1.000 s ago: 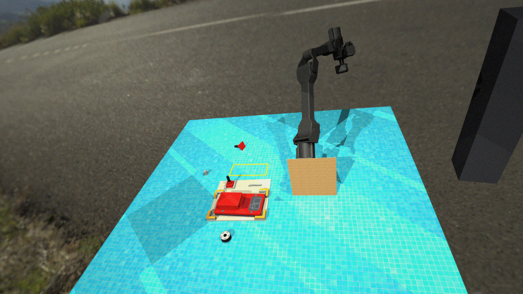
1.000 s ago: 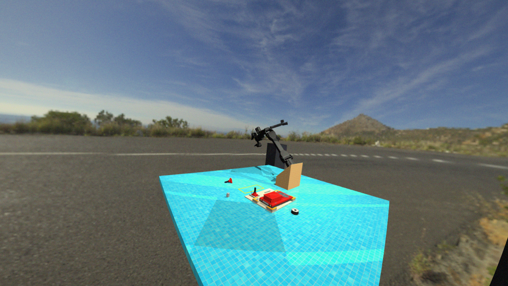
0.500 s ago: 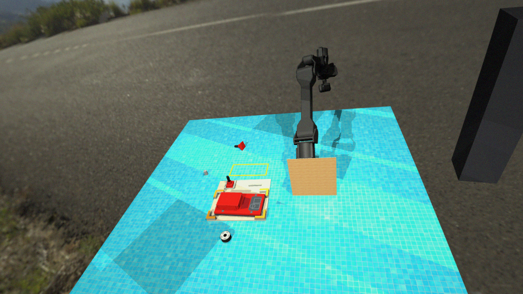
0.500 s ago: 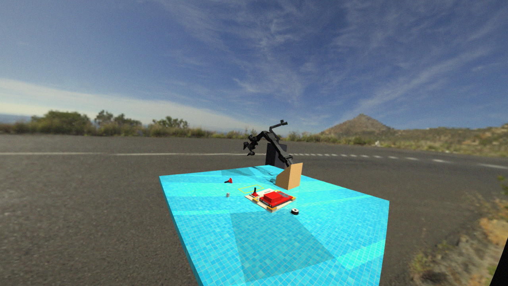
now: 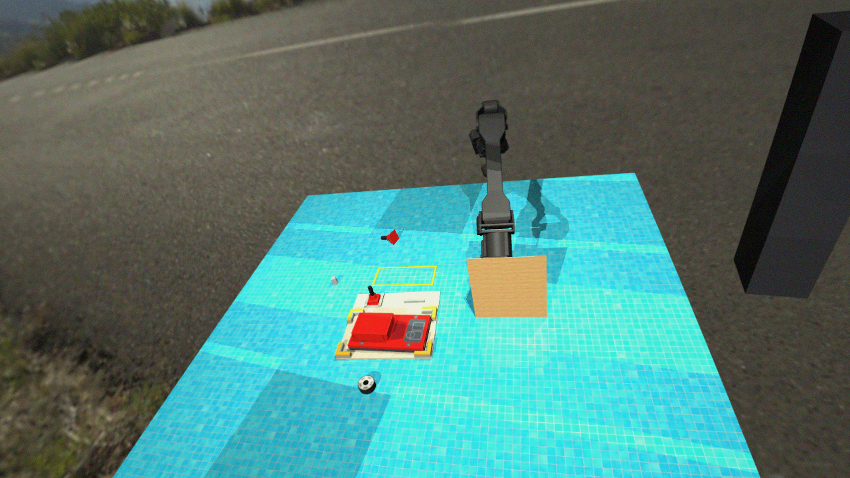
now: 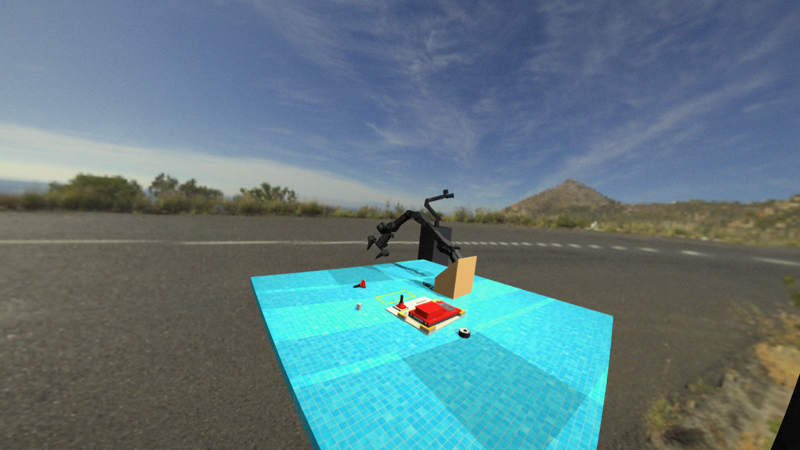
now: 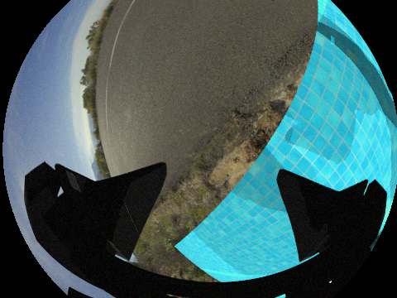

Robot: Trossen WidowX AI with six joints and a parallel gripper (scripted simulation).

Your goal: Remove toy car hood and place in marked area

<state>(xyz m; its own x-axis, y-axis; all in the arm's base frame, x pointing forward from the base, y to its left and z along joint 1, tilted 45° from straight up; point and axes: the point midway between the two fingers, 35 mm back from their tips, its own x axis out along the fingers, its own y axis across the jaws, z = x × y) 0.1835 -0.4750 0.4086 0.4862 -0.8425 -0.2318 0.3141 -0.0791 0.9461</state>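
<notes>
Right now the red hood is 780 mm to the left of my gripper tip, 120 mm ahead of it and 40 mm below it. Round my gripper tip: wheel (930 mm to the left, 80 mm ahead, 70 mm below); grey engine block (790 mm to the left, 120 mm ahead, 50 mm below).
</notes>
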